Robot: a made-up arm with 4 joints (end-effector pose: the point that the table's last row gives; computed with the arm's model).
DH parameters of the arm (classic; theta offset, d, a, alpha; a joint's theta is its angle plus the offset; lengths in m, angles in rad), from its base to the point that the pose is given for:
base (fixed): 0 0.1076 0 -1.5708
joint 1: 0 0.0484 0.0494 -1.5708
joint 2: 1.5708 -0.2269 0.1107 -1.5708
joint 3: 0 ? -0.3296 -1.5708
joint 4: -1.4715 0 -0.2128 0
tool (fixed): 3.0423 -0.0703 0 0
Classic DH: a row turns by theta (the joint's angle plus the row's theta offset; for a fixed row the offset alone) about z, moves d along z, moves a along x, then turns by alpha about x.
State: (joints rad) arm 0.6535 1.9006 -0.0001 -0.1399
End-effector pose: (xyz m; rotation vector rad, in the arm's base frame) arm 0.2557 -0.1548 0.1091 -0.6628 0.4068 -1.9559
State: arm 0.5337 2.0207 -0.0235 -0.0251
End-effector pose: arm 0.2562 -0.1826 0.1476 -0.5283 0.3084 -1.9909
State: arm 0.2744 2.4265 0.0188 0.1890
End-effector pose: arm 0.1659 -0.2495 0.2160 -0.3128 0.1714 -2.2210
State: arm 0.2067 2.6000 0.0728 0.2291
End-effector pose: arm 0.1061 -0.2606 0.2159 -0.2596 0.1912 -2.3619
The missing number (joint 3, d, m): 0.0698
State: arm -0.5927 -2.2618 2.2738 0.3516
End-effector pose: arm 0.2840 0.4210 0.2388 1.8198 2.1745 -0.6905
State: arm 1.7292 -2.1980 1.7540 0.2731
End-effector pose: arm -0.1868 0.3014 -0.0445 0.4013 -0.5741 1.6721
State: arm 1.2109 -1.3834 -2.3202 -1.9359
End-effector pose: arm 0.4013 -0.1019 0.0798 0.3595 -2.7044 0.1206
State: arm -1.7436 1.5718 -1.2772 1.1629
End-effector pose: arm -0.7330 0.0535 0.1421 0.6127 -2.9605 -0.0385
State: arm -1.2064 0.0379 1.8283 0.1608
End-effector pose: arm 0.1808 -0.2331 0.2256 -1.5891 -0.6660 -0.9867
